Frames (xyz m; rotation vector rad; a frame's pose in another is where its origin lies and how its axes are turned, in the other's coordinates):
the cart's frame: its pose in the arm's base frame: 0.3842 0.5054 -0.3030 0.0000 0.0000 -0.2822
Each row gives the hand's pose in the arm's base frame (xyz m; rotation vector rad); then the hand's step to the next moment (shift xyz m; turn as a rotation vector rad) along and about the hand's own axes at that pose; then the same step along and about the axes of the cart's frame.
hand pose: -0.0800 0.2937 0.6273 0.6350 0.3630 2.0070
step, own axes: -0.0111 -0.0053 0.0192 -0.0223 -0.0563 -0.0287
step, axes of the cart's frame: 0.0205 -0.0015 0.0099 0.0292 0.0172 -0.0578
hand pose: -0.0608 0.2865 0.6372 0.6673 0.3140 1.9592
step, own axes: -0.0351 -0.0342 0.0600 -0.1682 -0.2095 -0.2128
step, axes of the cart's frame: 0.0745 0.0018 0.0211 0.0971 -0.0103 -0.3285
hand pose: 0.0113 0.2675 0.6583 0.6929 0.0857 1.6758
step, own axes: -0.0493 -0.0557 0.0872 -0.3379 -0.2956 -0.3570
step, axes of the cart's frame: 0.1067 -0.0310 0.0282 0.1373 -0.0920 -0.5493
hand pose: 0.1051 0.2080 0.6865 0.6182 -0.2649 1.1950
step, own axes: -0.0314 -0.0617 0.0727 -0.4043 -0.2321 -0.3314
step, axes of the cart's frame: 0.0751 -0.0622 0.0239 0.0756 -0.1643 -0.5426
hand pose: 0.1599 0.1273 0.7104 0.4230 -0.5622 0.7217
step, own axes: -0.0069 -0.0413 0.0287 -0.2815 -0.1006 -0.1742
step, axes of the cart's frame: 0.0282 -0.0407 0.0110 -0.0103 -0.1214 -0.3238
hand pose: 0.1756 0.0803 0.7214 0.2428 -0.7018 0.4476
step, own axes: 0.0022 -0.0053 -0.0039 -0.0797 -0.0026 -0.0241
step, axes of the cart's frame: 0.0067 -0.0007 -0.0018 -0.0322 -0.0287 -0.0713
